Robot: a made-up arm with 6 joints. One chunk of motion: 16 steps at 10 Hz.
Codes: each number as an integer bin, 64 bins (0 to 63) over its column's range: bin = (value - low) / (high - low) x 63, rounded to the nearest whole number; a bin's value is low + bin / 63 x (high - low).
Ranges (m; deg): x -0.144..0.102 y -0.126..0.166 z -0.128..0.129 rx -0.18..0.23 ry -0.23..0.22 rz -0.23..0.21
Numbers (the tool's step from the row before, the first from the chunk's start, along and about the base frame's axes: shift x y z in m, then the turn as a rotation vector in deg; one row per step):
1: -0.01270 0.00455 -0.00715 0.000 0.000 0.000
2: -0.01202 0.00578 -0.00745 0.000 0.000 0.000
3: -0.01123 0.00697 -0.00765 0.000 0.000 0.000
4: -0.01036 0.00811 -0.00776 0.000 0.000 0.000
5: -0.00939 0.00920 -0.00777 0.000 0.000 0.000
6: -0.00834 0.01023 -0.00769 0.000 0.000 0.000
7: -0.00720 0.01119 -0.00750 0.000 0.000 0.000
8: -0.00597 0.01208 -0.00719 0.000 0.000 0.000
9: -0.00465 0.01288 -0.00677 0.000 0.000 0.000
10: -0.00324 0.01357 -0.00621 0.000 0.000 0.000
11: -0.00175 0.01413 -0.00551 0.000 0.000 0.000
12: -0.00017 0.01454 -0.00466 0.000 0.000 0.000
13: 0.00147 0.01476 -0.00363 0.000 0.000 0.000
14: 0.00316 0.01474 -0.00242 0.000 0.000 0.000
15: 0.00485 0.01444 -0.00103 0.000 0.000 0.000
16: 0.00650 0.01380 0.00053 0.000 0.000 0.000
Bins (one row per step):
1: 34 28 30 28 32 33
2: 34 28 30 28 32 33
3: 34 29 30 28 32 33
4: 34 29 29 28 32 33
5: 34 29 29 28 32 33
6: 35 29 29 28 32 33
7: 35 30 30 28 32 33
8: 35 30 30 28 32 33
9: 36 30 30 28 32 33
10: 36 30 30 28 32 33
11: 36 30 30 28 32 33
12: 37 30 30 28 32 33
13: 37 30 30 28 32 33
14: 38 30 31 28 32 33
15: 38 30 31 28 32 33
16: 39 30 32 28 32 33

